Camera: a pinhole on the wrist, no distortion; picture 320 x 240 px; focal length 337.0 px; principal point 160.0 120.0 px. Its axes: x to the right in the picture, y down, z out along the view. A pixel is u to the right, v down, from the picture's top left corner.
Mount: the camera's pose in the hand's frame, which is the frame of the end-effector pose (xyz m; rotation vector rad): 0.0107 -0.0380 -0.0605 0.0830 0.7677 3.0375
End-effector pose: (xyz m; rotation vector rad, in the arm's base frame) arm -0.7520 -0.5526 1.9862 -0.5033 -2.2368 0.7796
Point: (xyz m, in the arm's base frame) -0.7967 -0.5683 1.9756
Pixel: 160.2 201.2
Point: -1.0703 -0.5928 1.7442
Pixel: 131.3 193.5
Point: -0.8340 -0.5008 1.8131
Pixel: 193.0 36.7
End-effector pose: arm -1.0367 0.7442 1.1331 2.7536 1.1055 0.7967
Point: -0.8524 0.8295 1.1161
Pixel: outside the picture
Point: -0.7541 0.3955 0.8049
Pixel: 306.7 37.5
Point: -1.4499 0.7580 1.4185
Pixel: behind the camera
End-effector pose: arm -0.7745 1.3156 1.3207 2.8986 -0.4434 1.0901
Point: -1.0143 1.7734 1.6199
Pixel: behind the camera
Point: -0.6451 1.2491 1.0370
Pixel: 257.5 206.5
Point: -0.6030 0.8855 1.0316
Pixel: 156.8 22.8
